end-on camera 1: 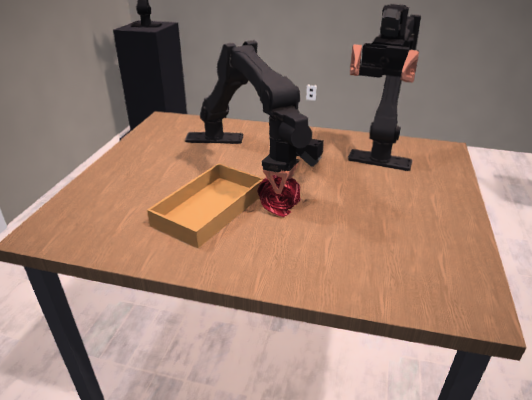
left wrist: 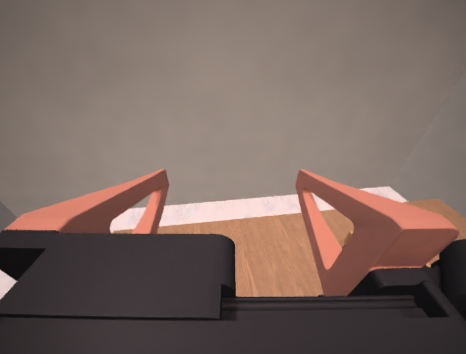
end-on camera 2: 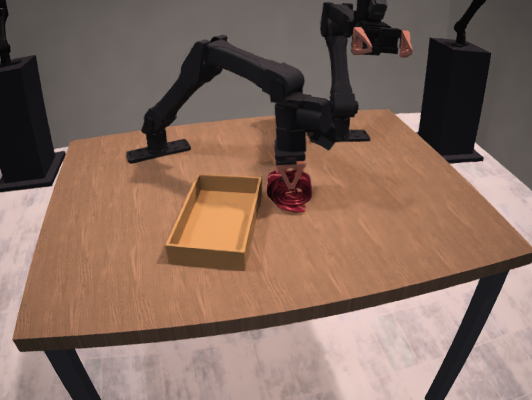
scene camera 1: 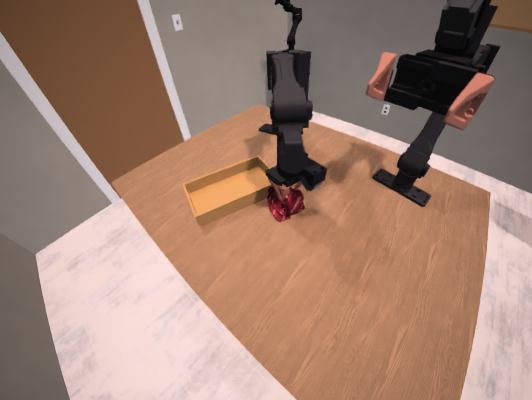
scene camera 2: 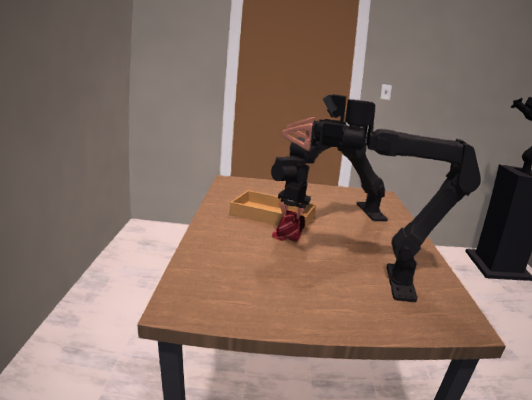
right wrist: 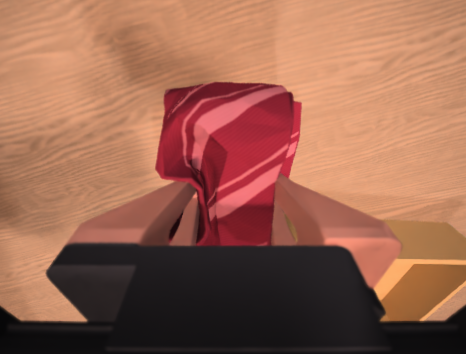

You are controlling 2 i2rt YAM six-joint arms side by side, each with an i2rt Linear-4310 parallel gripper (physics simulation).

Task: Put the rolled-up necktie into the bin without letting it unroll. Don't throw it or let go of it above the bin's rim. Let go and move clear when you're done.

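Observation:
The rolled-up red striped necktie (scene camera 1: 292,206) (scene camera 2: 289,228) (end-on camera 1: 286,204) (end-on camera 2: 301,195) (right wrist: 245,130) is still coiled, pinched narrow between the fingers, beside the bin's short gap to its right in the end-on views. My right gripper (end-on camera 1: 278,190) (end-on camera 2: 291,186) (right wrist: 233,176) points down and is shut on the necktie, low over the table. Whether the necktie touches the table is hard to tell. The yellow open bin (scene camera 1: 227,212) (scene camera 2: 255,212) (end-on camera 1: 172,228) (end-on camera 2: 205,256) (right wrist: 425,240) looks empty. My left gripper (scene camera 1: 417,95) (end-on camera 1: 382,65) (end-on camera 2: 382,45) (left wrist: 232,176) is open and empty, high above the table.
The wooden table (scene camera 1: 320,280) (scene camera 2: 250,300) (end-on camera 1: 350,260) (end-on camera 2: 350,260) carries both arm bases. The right arm's base (end-on camera 1: 215,137) (end-on camera 2: 159,150) stands behind the bin, and the left arm's base (end-on camera 1: 380,159) is at the back right in end-on camera 1. Black pedestals stand on the floor beyond the table.

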